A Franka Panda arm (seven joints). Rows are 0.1 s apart.
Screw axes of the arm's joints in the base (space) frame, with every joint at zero. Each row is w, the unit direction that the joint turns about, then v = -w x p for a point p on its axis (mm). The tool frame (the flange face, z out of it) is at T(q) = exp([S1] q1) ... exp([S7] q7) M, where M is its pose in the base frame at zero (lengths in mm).
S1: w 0 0 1 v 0.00 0.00 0.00
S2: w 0 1 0 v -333.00 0.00 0.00
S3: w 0 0 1 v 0.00 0.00 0.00
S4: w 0 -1 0 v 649.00 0.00 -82.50
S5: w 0 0 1 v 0.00 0.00 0.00
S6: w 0 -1 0 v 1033.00 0.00 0.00
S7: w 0 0 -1 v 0.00 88.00 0.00
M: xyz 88.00 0.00 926.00 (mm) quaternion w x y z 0 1 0 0
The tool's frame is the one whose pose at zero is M.
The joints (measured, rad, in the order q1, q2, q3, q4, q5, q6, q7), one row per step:
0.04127, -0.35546, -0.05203, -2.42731, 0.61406, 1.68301, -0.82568
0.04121, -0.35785, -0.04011, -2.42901, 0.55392, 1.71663, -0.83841
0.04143, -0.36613, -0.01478, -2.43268, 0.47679, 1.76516, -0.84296
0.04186, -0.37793, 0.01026, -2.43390, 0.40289, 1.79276, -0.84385
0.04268, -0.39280, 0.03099, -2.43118, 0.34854, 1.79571, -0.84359
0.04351, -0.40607, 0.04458, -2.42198, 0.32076, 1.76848, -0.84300
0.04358, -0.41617, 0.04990, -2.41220, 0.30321, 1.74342, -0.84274
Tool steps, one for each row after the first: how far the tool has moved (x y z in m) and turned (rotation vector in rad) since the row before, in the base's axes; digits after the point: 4 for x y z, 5 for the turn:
0.0014, -0.0018, -0.0018, -0.06215, -0.03612, 0.03322
0.0016, 0.0018, 0.0001, -0.08596, -0.05083, 0.04313
-0.0003, 0.0033, 0.0027, -0.07811, -0.03908, 0.04895
-0.0022, 0.0042, 0.0055, -0.05560, -0.02335, 0.04380
-0.0038, 0.0043, 0.0069, -0.02709, 0.00182, 0.03283
-0.0027, 0.0014, 0.0064, -0.01561, 0.00307, 0.01881

